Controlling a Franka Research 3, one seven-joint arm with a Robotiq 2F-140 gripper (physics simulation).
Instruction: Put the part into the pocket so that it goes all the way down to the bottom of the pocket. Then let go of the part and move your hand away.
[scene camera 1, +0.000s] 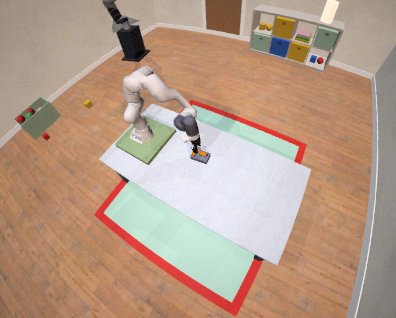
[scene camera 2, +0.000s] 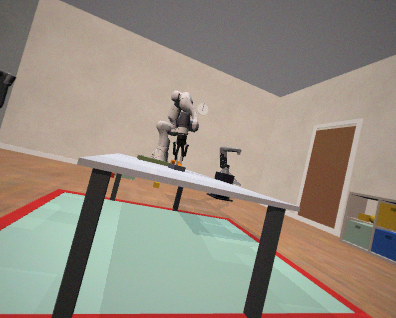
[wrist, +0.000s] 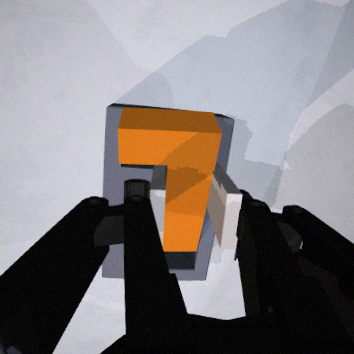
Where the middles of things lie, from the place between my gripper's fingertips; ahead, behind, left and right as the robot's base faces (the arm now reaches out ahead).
I see the orange L-shaped part (wrist: 186, 141) 20 mm to the right of my hand. Round my hand: dark grey pocket block (wrist: 114, 173) 20 mm ahead, 20 mm to the right, 20 mm below.
